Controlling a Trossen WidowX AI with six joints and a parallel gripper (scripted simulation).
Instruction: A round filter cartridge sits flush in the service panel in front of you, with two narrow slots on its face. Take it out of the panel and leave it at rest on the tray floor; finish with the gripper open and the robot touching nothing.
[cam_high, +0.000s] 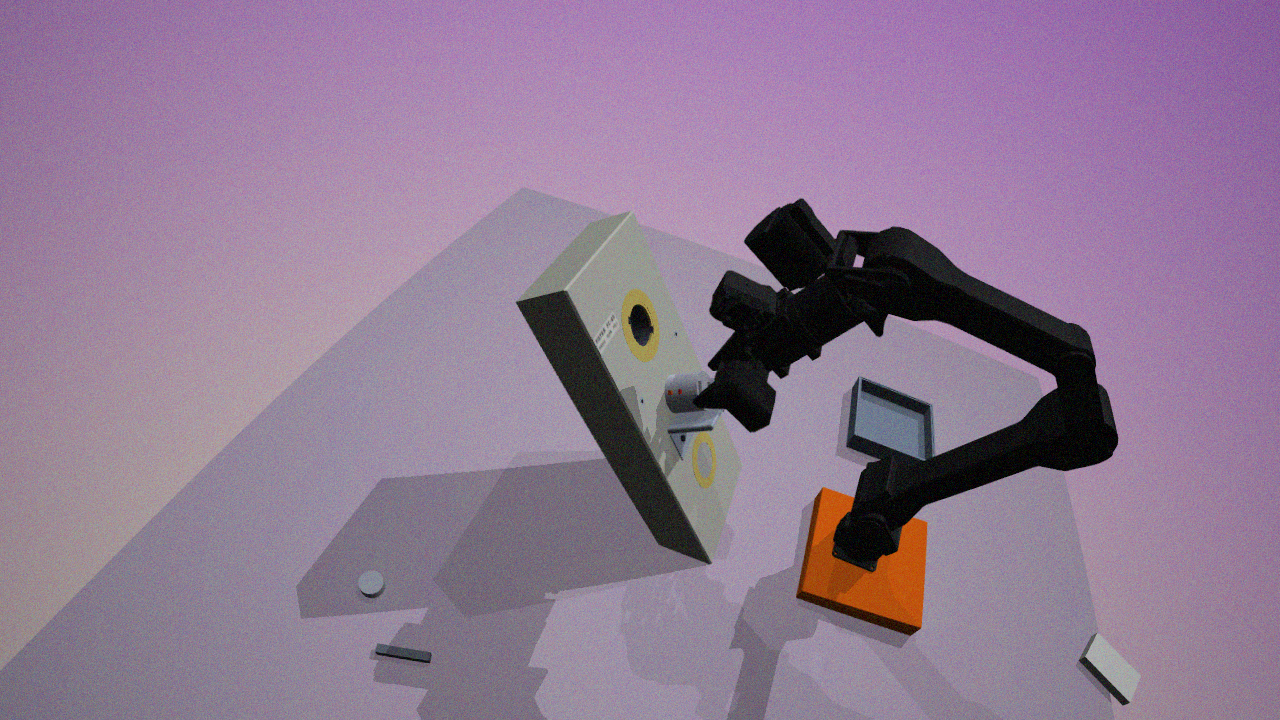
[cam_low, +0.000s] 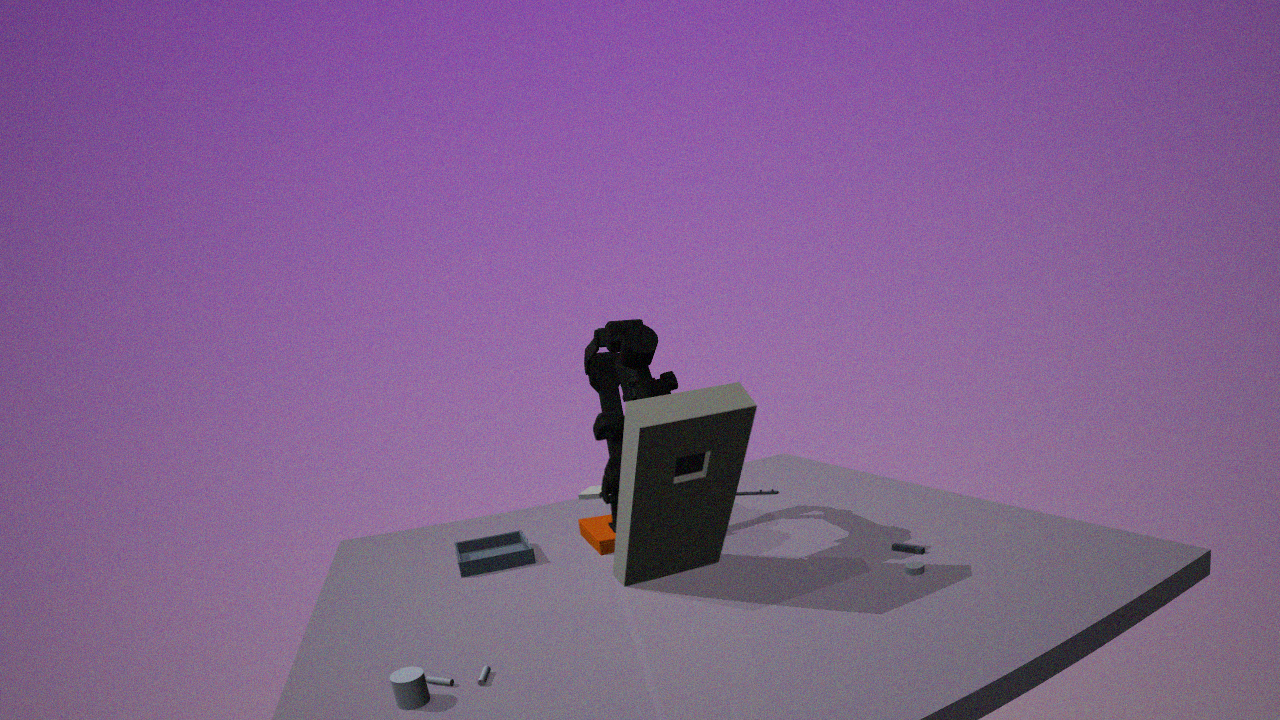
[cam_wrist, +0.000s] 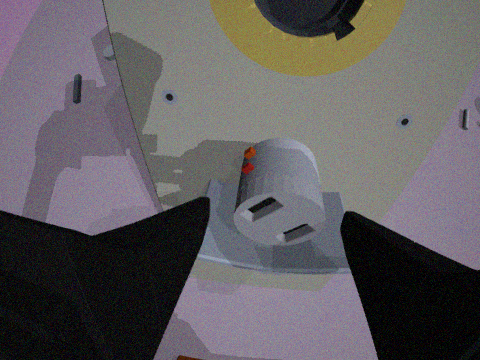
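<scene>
The grey round filter cartridge is 2 cm below my gripper tip and 1 cm ahead of it. From my gripper tip the other things lie so: service panel 5 cm ahead, 4 cm below; then dark bar 37 cm to the left, 20 cm below, 16 cm ahead; then shelf 5 cm below.
</scene>
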